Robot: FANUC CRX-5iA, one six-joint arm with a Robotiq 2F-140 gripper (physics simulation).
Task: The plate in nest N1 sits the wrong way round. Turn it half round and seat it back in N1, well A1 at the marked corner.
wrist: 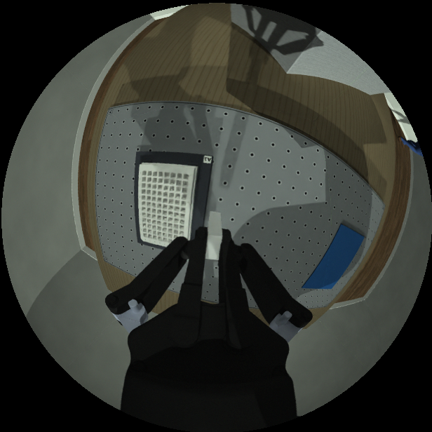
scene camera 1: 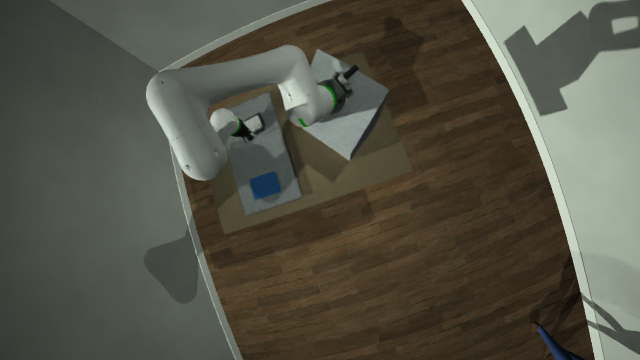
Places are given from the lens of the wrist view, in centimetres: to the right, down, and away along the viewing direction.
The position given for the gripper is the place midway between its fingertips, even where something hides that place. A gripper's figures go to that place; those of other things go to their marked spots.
gripper (wrist: 213, 221): 0, 0, 22
white well plate (wrist: 165, 190): -7, -4, 19
blue rectangle (wrist: 344, 245): 28, 6, 23
The marked spots on the blue rectangle and the white well plate are 37 cm apart.
